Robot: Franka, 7 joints.
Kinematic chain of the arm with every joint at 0, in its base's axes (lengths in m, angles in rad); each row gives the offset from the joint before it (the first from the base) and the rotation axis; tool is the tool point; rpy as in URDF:
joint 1: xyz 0 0 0.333 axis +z
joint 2: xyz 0 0 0 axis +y
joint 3: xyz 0 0 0.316 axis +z
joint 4: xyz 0.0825 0 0 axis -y
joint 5: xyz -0.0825 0 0.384 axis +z
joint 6: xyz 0 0 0 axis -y
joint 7: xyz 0.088 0 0 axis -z
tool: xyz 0 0 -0.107 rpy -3.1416 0 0
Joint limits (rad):
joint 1: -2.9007..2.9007
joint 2: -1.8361..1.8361
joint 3: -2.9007..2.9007
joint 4: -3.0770..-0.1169
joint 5: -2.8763..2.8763
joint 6: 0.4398..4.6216
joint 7: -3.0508..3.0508
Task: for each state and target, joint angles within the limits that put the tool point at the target. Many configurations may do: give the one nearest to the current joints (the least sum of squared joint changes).
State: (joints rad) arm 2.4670 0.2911 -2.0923 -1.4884 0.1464 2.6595 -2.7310
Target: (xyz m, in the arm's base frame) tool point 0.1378 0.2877 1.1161
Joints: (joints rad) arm 2.5145 0.3513 -2.1577 -0.8331 0.1391 2.7624 -2.7310
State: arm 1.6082 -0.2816 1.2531 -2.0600 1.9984 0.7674 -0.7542
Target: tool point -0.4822 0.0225 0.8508
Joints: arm 1.5217 -0.1886 1.1540 -1.5036 2.2284 1.0697 -0.7542
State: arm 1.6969 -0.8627 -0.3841 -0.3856 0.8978 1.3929 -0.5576
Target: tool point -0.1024 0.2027 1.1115
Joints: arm 1.8674 -0.1283 -0.1229 -0.5569 0.9695 1.7041 -0.5576
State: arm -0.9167 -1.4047 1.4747 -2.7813 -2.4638 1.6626 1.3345
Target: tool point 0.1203 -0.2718 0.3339
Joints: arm -1.9198 -1.1162 1.2796 -3.0770 -2.2656 2.1502 1.3345
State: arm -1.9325 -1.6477 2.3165 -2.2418 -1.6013 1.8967 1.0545
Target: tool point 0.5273 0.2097 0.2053
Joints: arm -1.5085 -1.4242 2.0063 -2.0730 -1.6124 1.7492 1.0545
